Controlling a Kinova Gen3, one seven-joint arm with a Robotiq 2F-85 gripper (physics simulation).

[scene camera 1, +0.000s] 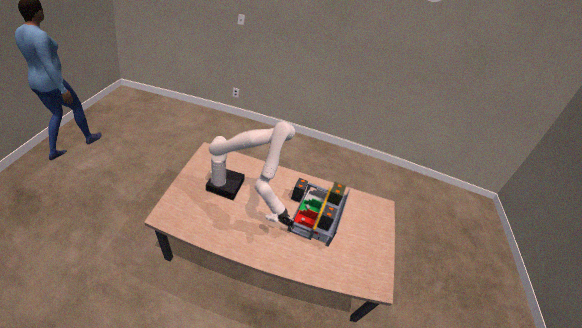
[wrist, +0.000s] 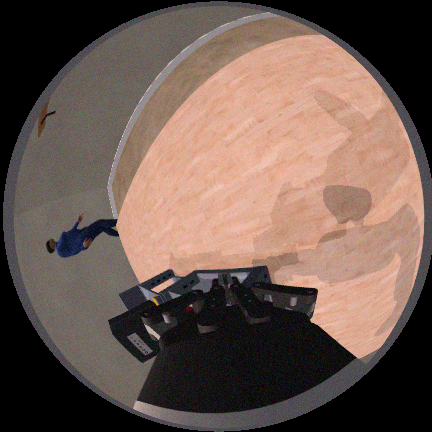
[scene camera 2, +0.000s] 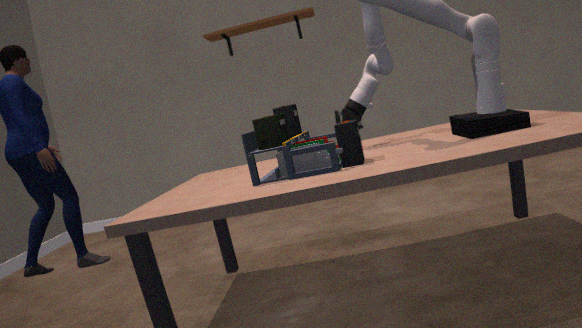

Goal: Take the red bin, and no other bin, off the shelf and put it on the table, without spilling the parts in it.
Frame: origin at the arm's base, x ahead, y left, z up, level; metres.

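Where they show: gripper, fingertip midpoint: (scene camera 1: 293,228) (wrist: 224,280); arm's base, origin of the base link: (scene camera 1: 219,181) (scene camera 2: 490,112).
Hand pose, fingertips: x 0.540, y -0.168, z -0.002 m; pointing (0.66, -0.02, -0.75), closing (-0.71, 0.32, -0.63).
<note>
Each offset is from my fingertips to the centre of the thing. "pt": to the spot under its first point. Level surfaces: height alone.
The red bin {dx +0.080, dy +0.110, dz -0.012 m} (scene camera 1: 305,218) (scene camera 2: 311,140) sits at the near end of the low grey shelf rack {dx +0.117, dy +0.190, dz +0.025 m} (scene camera 1: 335,228) (scene camera 2: 252,163) on the table {dz -0.056 m} (scene camera 1: 224,234), with a small pale part in it. A green bin {dx +0.090, dy +0.210, dz -0.012 m} (scene camera 1: 310,205) and a whitish bin {dx +0.102, dy +0.309, dz -0.012 m} (scene camera 1: 317,194) lie behind it in the same row. My gripper (scene camera 1: 290,223) (wrist: 224,280) is shut, with nothing seen between the fingers. It is low at the red bin's front edge, touching or just short of the rack; I cannot tell which. In scene camera 2 the fingertips are hidden behind a black box {dx -0.033, dy +0.312, dz +0.010 m} (scene camera 2: 349,143).
Black boxes {pt dx -0.035, dy +0.264, dz +0.065 m} (scene camera 1: 299,189) {pt dx +0.155, dy +0.026, dz +0.156 m} (scene camera 1: 326,217) and an olive box {dx +0.198, dy +0.295, dz +0.094 m} (scene camera 1: 337,193) stand on and beside the rack, and a yellow bar {dx +0.137, dy +0.188, dz +0.051 m} (scene camera 1: 323,204) runs along it. The arm's base (scene camera 1: 225,184) is at the table's left. A person (wrist: 72,241) shows far off in the wrist view.
</note>
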